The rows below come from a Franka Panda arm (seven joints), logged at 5 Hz.
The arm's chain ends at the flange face. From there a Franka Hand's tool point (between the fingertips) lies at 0.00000 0.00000 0.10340 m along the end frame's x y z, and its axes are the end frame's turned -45 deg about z.
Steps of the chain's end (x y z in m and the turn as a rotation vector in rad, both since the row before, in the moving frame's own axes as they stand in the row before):
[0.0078, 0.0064, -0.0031, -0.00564, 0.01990, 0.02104]
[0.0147, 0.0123, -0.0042, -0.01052, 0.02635, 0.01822]
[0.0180, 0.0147, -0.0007, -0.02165, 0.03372, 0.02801]
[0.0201, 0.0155, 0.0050, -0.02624, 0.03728, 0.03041]
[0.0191, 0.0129, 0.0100, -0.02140, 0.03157, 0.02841]
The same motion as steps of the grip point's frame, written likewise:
[0.0020, 0.0119, -0.0031, -0.01806, 0.01008, 0.02104]
[0.0028, 0.0218, -0.0042, -0.02607, 0.01119, 0.01822]
[0.0032, 0.0272, -0.0008, -0.03915, 0.00853, 0.02801]
[0.0040, 0.0298, 0.0049, -0.04492, 0.00781, 0.03041]
[0.0051, 0.0265, 0.0099, -0.03746, 0.00719, 0.02841]

